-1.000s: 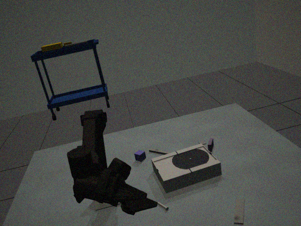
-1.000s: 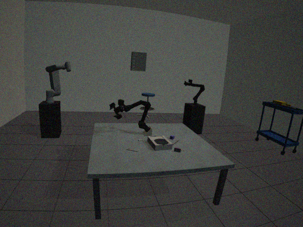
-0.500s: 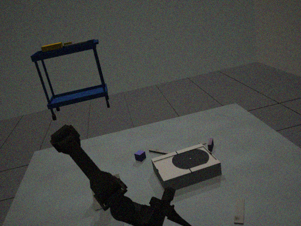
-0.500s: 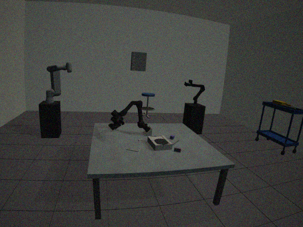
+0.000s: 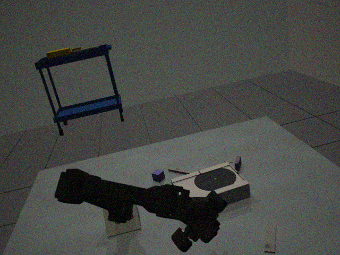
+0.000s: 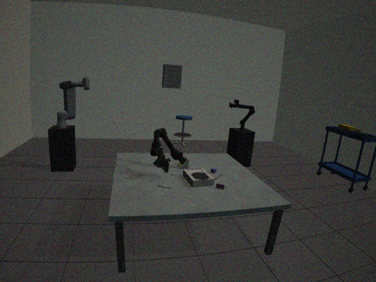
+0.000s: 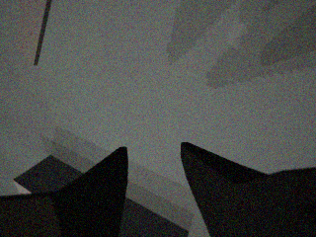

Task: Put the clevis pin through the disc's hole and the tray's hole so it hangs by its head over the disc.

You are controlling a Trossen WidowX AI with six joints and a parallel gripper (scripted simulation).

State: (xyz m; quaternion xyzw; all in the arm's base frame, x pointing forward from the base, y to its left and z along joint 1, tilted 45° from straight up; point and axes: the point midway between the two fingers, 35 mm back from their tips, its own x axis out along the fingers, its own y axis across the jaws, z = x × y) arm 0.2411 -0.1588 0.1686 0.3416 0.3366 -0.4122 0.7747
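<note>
The steel clevis pin is 90 mm to the left of my gripper tip, 80 mm behind it and 50 mm below it. The rest, counted from my gripper tip: rimmed steel tray 250 mm to the left, 80 mm ahead, 10 mm below; flat pale strip 160 mm ahead, 60 mm to the right, 50 mm below; dark aluminium disc 260 mm to the left, 110 mm ahead.
</note>
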